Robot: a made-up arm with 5 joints.
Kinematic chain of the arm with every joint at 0, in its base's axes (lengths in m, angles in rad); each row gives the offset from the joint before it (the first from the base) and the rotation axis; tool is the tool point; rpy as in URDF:
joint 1: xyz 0 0 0.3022 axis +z
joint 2: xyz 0 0 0 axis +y
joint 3: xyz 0.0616 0 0.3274 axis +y
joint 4: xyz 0.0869 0 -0.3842 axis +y
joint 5: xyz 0.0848 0 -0.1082 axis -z
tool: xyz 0 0 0 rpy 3.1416 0 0
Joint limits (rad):
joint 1: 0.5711..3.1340
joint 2: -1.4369..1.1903
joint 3: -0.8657..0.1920
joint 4: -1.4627..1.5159
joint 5: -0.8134..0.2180
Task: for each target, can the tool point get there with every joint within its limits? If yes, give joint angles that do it. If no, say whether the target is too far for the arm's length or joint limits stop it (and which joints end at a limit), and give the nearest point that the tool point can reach.
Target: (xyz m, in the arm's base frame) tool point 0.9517 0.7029 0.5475
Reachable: no: too far | nearest point 0.4511 0.3332 0.4185 | short by 0.636 m
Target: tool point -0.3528 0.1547 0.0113
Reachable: yes | joints 2.7283 0.6707 -0.7858 0.7581 -0.2161
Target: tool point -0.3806 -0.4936 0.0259
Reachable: no: joint limits stop it (at a limit: joint 2, joint 3) | nearest point -0.1011 -0.1311 0.1684 | short by 0.479 m
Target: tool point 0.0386 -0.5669 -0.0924
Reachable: no: joint limits stop it (at a limit: joint 2) | nearest point 0.0099 -0.1456 0.1241 | short by 0.475 m
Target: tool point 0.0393 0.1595 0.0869
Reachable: yes | joints 1.3294 0.5127 0.0770 -0.6520 0.0643
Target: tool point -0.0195 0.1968 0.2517
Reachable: yes | joints 1.6693 -0.9631 0.0758 0.9432 -0.3726
